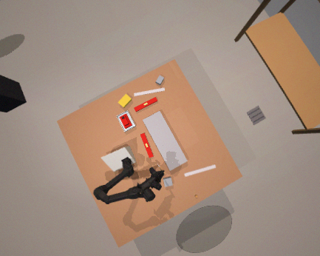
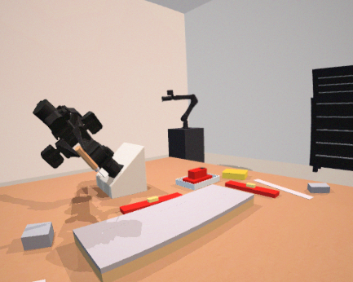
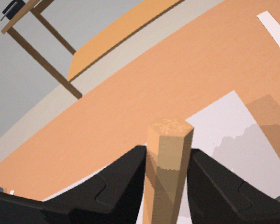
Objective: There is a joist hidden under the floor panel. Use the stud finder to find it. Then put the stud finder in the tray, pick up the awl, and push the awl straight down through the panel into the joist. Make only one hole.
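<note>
Right now my gripper tip is 40 mm above the awl, 30 mm to the right of it and 20 mm past it. The rest, counted from my gripper tip: grey block (200 mm below, 140 mm to the right, 30 mm behind); white tray (530 mm to the left, 210 mm below, 120 mm behind); red stud finder (540 mm to the left, 170 mm below, 130 mm behind).
</note>
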